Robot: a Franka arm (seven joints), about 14 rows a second.
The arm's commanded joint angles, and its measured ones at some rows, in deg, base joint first. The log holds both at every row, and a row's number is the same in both.
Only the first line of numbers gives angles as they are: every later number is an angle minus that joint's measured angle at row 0.
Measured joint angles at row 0:
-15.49, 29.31, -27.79, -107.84, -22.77, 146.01, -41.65
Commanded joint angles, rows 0 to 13:
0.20, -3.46, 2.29, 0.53, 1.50, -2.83, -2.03
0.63, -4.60, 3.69, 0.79, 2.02, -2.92, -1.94
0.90, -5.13, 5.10, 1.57, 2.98, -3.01, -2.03
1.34, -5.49, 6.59, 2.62, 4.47, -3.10, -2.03
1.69, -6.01, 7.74, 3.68, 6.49, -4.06, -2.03
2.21, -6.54, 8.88, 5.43, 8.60, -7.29, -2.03
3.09, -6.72, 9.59, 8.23, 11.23, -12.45, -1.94
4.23, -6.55, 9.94, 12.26, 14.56, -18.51, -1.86
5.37, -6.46, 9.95, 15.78, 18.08, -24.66, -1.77
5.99, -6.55, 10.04, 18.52, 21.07, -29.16, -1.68
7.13, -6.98, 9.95, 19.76, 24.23, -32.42, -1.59
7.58, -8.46, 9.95, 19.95, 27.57, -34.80, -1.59
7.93, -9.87, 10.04, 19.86, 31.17, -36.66, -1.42
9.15, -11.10, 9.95, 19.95, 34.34, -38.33, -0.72
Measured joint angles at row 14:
8.19, -8.41, 10.13, 20.15, 29.01, -34.89, -0.04
